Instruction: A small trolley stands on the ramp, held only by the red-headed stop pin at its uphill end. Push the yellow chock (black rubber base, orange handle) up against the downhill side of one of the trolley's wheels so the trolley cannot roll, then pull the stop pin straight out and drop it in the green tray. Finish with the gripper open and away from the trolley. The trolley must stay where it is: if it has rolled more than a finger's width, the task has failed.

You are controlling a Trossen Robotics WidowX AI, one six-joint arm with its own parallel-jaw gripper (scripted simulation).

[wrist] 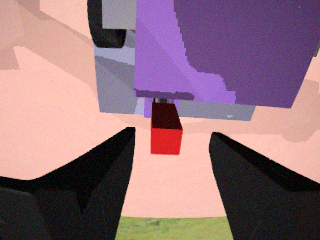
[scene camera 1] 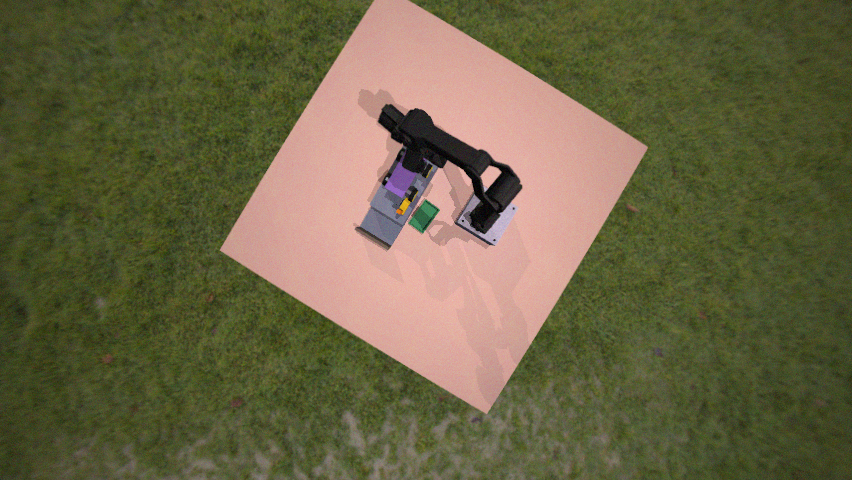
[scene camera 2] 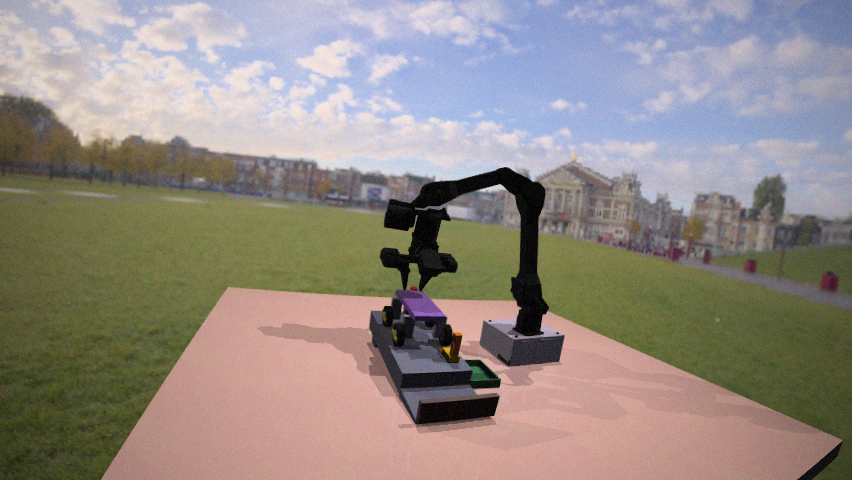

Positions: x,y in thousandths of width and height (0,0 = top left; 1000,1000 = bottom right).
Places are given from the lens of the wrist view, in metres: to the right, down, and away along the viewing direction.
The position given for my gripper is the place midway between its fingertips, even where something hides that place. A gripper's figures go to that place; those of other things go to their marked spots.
my gripper (wrist: 542,573): 0.01, 0.01, 0.10
purple-decked trolley (wrist: 811,252): 0.04, -0.02, 0.07
red-headed stop pin (wrist: 520,548): 0.00, 0.01, 0.09
